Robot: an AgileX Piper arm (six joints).
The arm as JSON. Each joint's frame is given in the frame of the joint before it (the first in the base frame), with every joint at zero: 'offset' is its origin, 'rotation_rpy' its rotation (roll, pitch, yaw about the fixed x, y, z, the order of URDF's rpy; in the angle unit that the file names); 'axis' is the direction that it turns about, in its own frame. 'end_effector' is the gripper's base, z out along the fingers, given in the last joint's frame.
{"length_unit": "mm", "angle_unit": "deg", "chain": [
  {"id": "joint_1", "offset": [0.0, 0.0, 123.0], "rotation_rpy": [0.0, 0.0, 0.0], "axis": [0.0, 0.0, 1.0]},
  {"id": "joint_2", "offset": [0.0, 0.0, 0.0], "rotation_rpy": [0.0, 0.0, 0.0], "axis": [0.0, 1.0, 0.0]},
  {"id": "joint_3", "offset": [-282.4, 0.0, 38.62], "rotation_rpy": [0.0, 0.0, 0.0], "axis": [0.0, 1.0, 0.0]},
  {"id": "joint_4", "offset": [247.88, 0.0, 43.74], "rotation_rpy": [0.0, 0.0, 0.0], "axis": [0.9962, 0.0, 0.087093]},
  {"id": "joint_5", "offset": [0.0, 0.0, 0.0], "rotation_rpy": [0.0, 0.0, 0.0], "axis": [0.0, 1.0, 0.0]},
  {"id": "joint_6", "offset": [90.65, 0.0, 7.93], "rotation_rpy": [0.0, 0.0, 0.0], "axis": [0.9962, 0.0, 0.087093]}
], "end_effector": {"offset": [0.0, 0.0, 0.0], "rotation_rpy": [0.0, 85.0, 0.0]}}
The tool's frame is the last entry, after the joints.
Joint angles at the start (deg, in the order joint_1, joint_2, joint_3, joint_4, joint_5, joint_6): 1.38 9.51 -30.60 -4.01 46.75 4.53
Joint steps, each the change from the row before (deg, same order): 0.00 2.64 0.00 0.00 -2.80 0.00; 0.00 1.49 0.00 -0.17 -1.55 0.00; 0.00 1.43 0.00 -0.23 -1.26 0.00; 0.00 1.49 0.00 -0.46 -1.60 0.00; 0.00 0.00 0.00 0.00 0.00 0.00; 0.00 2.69 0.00 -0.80 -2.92 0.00; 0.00 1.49 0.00 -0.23 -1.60 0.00; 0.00 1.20 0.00 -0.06 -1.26 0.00; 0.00 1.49 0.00 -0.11 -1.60 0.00; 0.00 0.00 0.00 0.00 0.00 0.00; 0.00 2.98 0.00 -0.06 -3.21 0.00; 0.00 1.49 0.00 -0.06 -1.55 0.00; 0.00 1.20 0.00 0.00 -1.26 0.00; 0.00 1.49 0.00 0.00 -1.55 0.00; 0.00 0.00 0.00 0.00 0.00 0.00
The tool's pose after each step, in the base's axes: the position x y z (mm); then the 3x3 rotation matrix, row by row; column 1 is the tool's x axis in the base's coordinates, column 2 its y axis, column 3 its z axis. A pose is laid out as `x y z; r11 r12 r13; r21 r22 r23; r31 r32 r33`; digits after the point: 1 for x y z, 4 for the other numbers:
38.6 -3.5 308.4; -0.3482 0.0314 0.9369; 0.0202 0.9995 -0.0260; -0.9372 0.0099 -0.3486
44.3 -3.4 309.6; -0.3472 0.0308 0.9373; 0.0168 0.9995 -0.0266; -0.9376 0.0065 -0.3476
49.7 -3.4 310.4; -0.3500 0.0307 0.9363; 0.0126 0.9995 -0.0280; -0.9367 0.0020 -0.3502
55.5 -3.6 311.4; -0.3481 0.0313 0.9370; 0.0050 0.9995 -0.0315; -0.9375 -0.0062 -0.3480
55.5 -3.6 311.4; -0.3481 0.0313 0.9370; 0.0050 0.9995 -0.0315; -0.9375 -0.0062 -0.3480
65.9 -3.8 313.0; -0.3442 0.0311 0.9384; -0.0087 0.9993 -0.0363; -0.9389 -0.0207 -0.3436
71.8 -3.6 313.6; -0.3424 0.0295 0.9391; -0.0136 0.9992 -0.0364; -0.9395 -0.0252 -0.3417
76.4 -3.4 313.9; -0.3414 0.0276 0.9395; -0.0157 0.9993 -0.0351; -0.9398 -0.0268 -0.3407
82.3 -3.1 314.2; -0.3397 0.0252 0.9402; -0.0189 0.9993 -0.0337; -0.9404 -0.0292 -0.3389
82.3 -3.1 314.2; -0.3397 0.0252 0.9402; -0.0189 0.9993 -0.0337; -0.9404 -0.0292 -0.3389
94.0 -2.4 314.4; -0.3360 0.0197 0.9416; -0.0227 0.9993 -0.0290; -0.9416 -0.0311 -0.3353
99.8 -2.1 314.2; -0.3351 0.0170 0.9420; -0.0250 0.9993 -0.0269; -0.9419 -0.0326 -0.3344
104.4 -1.8 313.9; -0.3342 0.0147 0.9424; -0.0260 0.9994 -0.0248; -0.9422 -0.0328 -0.3336
110.2 -1.4 313.5; -0.3332 0.0118 0.9428; -0.0273 0.9994 -0.0222; -0.9425 -0.0331 -0.3327
110.2 -1.4 313.5; -0.3332 0.0118 0.9428; -0.0273 0.9994 -0.0222; -0.9425 -0.0331 -0.3327

